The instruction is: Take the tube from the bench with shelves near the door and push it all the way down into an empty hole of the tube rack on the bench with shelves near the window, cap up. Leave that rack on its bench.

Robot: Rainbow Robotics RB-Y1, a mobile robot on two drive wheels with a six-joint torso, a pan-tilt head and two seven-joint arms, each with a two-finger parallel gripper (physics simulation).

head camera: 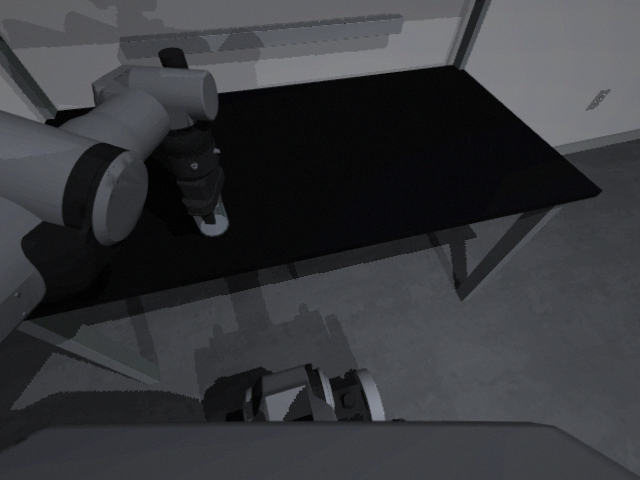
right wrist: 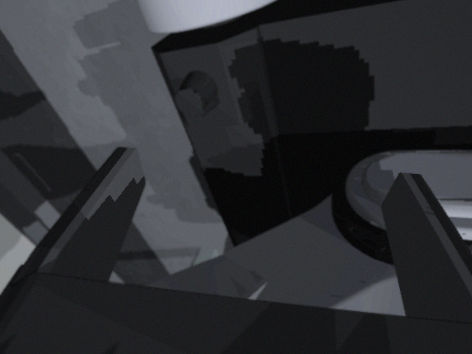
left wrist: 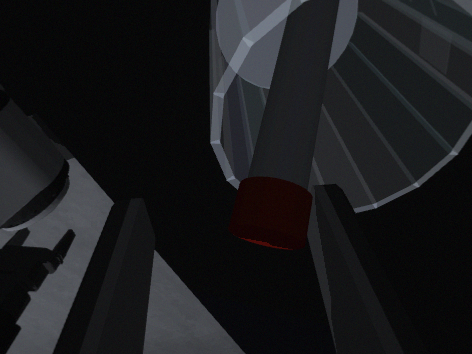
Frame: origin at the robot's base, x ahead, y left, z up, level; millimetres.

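Where they show: left gripper, fingertip midpoint: (head camera: 214, 212) (left wrist: 229, 212); right gripper, fingertip midpoint: (right wrist: 263, 177) (left wrist: 49, 230).
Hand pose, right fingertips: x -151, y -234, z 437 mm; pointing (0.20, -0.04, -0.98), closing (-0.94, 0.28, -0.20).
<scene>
Things, the pixels of their top centre, and the offset from my right fingertips. "pt": a spot on its surface instead. Level surfaces: height alone.
- clear beaker, middle of its top: (left wrist: 351, 124) (head camera: 203, 199) dy +324, dx +543, dz +417 mm
- black bench top, its level: dz +325 mm
- grey floor, its level: dz -437 mm
- robot's own body, surface spot: (head camera: 284, 439) pt dy +211, dx +42, dz +794 mm
The tube (left wrist: 295, 100) has a dark grey body and a red cap. It leans, cap up, in a clear beaker (head camera: 219, 227) (left wrist: 372, 206) on the black bench top (head camera: 361, 155). My left gripper (head camera: 209, 218) (left wrist: 229, 212) is partly open and points down at the beaker. In the left wrist view the cap shows between the fingers, close beside the right-hand fingertip, not gripped. In the head view the gripper hides the tube. My right gripper (right wrist: 263, 177) is wide open and empty. The tube rack does not show in these views.
A wall with a grey rail (head camera: 310, 33) rises behind the bench. Bench legs (head camera: 509, 253) stand at its front, over the grey floor (head camera: 542, 320). The beaker is near the bench's front edge. Parts of the robot's own body (head camera: 284, 439) fill the bottom of the head view.
</scene>
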